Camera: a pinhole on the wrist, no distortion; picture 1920 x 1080 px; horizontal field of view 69.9 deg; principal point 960.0 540.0 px. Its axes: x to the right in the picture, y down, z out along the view. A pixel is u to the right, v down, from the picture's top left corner.
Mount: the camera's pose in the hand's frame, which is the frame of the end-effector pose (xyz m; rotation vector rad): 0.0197 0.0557 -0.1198 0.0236 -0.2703 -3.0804
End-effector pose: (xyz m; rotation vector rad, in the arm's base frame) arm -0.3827 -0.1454 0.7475 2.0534 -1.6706 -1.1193
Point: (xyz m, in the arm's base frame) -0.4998 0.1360 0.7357
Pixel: outside the picture
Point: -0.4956 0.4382 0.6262
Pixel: outside the picture
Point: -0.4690 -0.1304 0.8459
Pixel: 1713.3 55.8
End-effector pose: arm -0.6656 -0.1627 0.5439 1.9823 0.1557 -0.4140
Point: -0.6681 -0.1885 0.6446
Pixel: 1610.1 240.0
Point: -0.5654 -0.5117 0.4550
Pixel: 531.9 648.1
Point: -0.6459 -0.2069 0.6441
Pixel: 1285.9 155.3
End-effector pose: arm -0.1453 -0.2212 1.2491 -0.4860 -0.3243 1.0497
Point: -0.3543 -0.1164 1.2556
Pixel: 1033.3 57.4
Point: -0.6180 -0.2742 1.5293
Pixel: 1580.2 450.3
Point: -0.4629 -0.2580 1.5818
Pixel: 1433.4 783.5
